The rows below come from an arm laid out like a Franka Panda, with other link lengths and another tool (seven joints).
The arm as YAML. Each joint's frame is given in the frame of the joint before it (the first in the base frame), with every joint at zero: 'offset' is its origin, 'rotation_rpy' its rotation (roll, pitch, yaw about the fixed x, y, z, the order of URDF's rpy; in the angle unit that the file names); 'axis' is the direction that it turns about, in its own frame. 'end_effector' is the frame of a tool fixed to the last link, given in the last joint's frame.
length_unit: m
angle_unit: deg
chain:
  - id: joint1
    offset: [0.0, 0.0, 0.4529]
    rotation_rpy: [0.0, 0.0, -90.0]
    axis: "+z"
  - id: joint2
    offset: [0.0, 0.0, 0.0]
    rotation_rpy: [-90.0, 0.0, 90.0]
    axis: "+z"
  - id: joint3
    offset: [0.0, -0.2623, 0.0]
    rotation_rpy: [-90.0, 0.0, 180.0]
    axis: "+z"
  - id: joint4
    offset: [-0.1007, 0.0, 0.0]
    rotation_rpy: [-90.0, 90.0, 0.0]
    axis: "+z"
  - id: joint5
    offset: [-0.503, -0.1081, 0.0]
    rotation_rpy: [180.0, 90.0, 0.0]
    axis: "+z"
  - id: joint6
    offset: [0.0, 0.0, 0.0]
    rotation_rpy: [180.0, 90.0, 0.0]
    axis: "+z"
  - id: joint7
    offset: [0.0, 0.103, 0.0]
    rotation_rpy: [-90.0, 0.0, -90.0]
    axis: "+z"
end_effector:
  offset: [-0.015, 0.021, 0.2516]
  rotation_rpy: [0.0, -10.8, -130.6]
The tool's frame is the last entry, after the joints.
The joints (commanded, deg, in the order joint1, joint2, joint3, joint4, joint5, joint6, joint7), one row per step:
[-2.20, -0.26, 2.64, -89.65, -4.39, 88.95, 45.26]
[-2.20, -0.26, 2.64, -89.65, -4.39, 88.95, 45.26]
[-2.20, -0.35, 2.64, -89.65, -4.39, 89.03, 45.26]
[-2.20, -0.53, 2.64, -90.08, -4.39, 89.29, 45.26]
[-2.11, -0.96, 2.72, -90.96, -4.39, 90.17, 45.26]
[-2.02, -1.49, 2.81, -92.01, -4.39, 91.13, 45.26]
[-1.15, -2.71, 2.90, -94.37, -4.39, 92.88, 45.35]
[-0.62, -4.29, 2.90, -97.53, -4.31, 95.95, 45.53]
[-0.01, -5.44, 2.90, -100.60, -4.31, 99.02, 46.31]
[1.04, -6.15, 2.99, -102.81, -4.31, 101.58, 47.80]
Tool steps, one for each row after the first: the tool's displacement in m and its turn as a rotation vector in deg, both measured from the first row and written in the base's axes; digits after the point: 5 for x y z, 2 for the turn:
[0.00000, 0.00000, 0.00000, 0.00, 0.00, 0.00]
[0.00016, 0.00002, 0.00132, 0.00, -0.17, 0.01]
[-0.00013, 0.00008, -0.00054, -0.01, -0.18, 0.03]
[0.00067, 0.00244, -0.00280, -0.03, -0.61, 0.26]
[0.00113, 0.00495, -0.00550, -0.05, -1.04, 0.52]
[0.00007, 0.01750, -0.01221, -0.09, -1.65, 1.52]
[0.00138, 0.02521, -0.02035, -0.03, -3.15, 2.10]
[0.00307, 0.03335, -0.03300, 0.00, -4.35, 2.16]
[0.00512, 0.04796, -0.04272, 0.14, -5.51, 2.01]

